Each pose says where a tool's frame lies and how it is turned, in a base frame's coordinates. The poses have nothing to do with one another.
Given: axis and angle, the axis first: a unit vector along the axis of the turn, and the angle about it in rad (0 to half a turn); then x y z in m.
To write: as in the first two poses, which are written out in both.
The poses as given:
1: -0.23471 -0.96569 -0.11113 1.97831 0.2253 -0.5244 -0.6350
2: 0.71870 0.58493 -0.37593 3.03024 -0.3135 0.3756 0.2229
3: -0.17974 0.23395 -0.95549 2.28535 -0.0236 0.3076 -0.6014
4: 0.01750 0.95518 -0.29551 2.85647 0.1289 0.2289 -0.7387
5: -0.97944 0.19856 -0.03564 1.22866 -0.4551 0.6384 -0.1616
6: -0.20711 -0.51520 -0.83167 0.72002 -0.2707 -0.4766 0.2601
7: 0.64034 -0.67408 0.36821 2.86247 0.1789 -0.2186 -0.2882
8: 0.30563 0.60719 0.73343 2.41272 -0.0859 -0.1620 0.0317
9: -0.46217 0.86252 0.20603 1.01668 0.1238 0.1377 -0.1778
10: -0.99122 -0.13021 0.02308 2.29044 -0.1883 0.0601 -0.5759
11: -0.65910 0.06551 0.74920 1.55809 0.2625 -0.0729 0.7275
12: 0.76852 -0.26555 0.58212 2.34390 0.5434 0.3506 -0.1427
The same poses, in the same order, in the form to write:
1: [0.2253 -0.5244 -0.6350], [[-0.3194 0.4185 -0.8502], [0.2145 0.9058 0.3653], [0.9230 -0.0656 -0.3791]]
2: [-0.3135 0.3756 0.2229], [[0.0361 0.8800 -0.4737], [0.7964 -0.3116 -0.5183], [-0.6037 -0.3586 -0.7120]]
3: [-0.0236 0.3076 -0.6014], [[-0.6018 0.6522 0.4610], [-0.7914 -0.5647 -0.2342], [0.1076 -0.5058 0.8559]]
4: [0.1289 0.2289 -0.7387], [[-0.9590 0.1159 0.2585], [-0.0504 0.8283 -0.5581], [-0.2788 -0.5482 -0.7885]]
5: [-0.4551 0.6384 -0.1616], [[0.9730 -0.0957 0.2102], [-0.1628 0.3617 0.9180], [-0.1639 -0.9274 0.3363]]
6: [-0.2707 -0.4766 0.2601], [[0.7624 0.5749 -0.2970], [-0.5219 0.8177 0.2429], [0.3825 -0.0302 0.9235]]
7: [0.1789 -0.2186 -0.2882], [[-0.1571 -0.9480 0.2767], [-0.7451 -0.0701 -0.6632], [0.6482 -0.3104 -0.6954]]
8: [-0.0859 -0.1620 0.0317], [[-0.5828 -0.1645 0.7958], [0.8125 -0.1022 0.5740], [-0.0130 0.9811 0.1932]]
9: [0.1238 0.1377 -0.1778], [[0.6274 -0.3641 0.6883], [-0.0137 0.8787 0.4772], [-0.7786 -0.3088 0.5463]]
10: [-0.1883 0.0601 -0.5759], [[0.9710 0.1968 -0.1359], [0.2315 -0.6310 0.7405], [0.0600 -0.7504 -0.6582]]
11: [0.2625 -0.0729 0.7275], [[0.4416 -0.7918 -0.4220], [0.7065 0.0169 0.7075], [-0.5530 -0.6106 0.5669]]
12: [0.5434 0.3506 -0.1427], [[0.3047 -0.7633 0.5697], [0.0700 -0.5786 -0.8126], [0.9499 0.2875 -0.1228]]
